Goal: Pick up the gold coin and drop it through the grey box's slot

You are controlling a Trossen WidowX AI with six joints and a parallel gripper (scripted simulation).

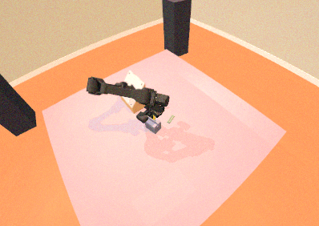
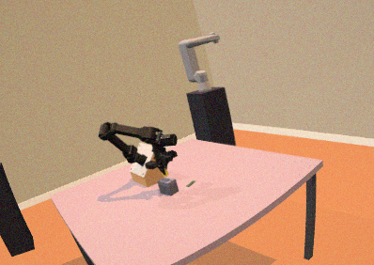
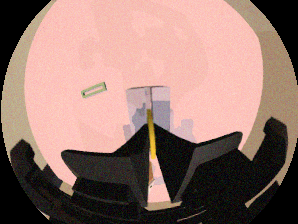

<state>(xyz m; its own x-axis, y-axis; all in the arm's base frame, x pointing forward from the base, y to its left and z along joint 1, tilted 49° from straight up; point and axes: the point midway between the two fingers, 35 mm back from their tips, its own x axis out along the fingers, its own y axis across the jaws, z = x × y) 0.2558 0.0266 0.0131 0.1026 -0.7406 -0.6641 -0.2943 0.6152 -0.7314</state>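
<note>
The gold coin is 10 mm above my gripper tip.
</note>
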